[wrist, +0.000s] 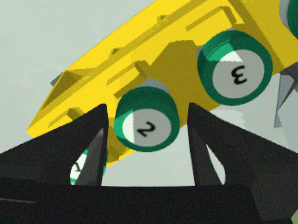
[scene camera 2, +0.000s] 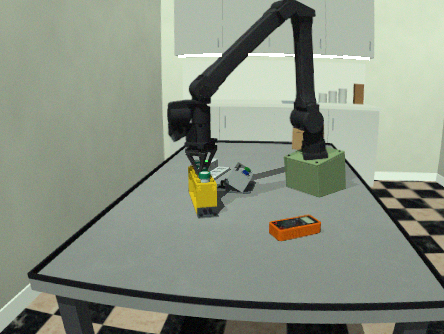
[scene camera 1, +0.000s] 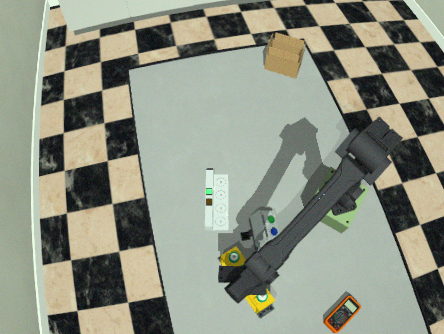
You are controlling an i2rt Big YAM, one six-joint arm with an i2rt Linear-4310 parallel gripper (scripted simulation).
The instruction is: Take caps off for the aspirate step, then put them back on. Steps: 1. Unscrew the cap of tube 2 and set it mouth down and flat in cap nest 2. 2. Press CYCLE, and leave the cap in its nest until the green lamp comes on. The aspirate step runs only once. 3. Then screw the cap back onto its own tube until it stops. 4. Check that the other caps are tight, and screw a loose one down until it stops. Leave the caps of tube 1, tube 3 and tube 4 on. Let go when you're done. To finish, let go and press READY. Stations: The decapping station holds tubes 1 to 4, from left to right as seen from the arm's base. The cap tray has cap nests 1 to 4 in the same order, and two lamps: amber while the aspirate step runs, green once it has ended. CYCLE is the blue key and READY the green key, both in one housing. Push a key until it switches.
Observation:
The pictures show: my gripper, an orange multimeter and a cardboard box.
My gripper shows as well in the wrist view.

